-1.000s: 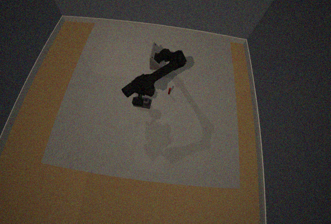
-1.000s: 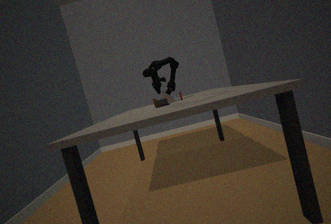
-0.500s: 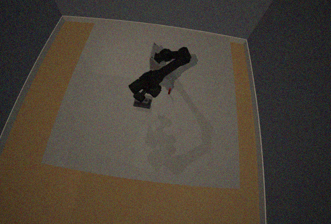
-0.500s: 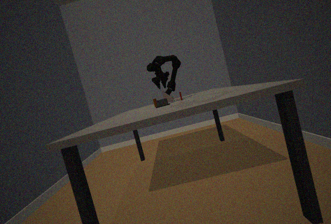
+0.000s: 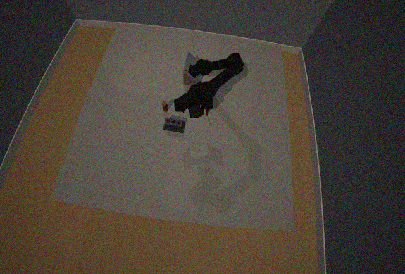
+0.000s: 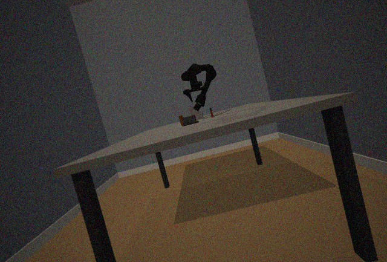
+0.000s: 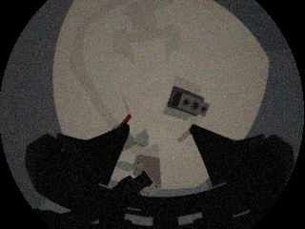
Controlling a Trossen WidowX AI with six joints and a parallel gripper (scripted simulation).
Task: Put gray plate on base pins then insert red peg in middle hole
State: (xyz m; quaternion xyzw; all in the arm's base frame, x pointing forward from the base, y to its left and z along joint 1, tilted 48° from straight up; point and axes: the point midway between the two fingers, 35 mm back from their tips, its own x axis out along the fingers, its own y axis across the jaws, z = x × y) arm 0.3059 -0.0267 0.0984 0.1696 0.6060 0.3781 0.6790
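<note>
Right now the red peg is 70 mm behind my gripper tip, 80 mm to the left of it and 110 mm below it. The rest, counted from my gripper tip: gray plate (40 mm ahead, 100 mm to the right, 110 mm below); orange cylinder (60 mm behind, 170 mm to the right, 110 mm below); dark base (40 mm ahead, 100 mm to the right, 140 mm below).
</note>
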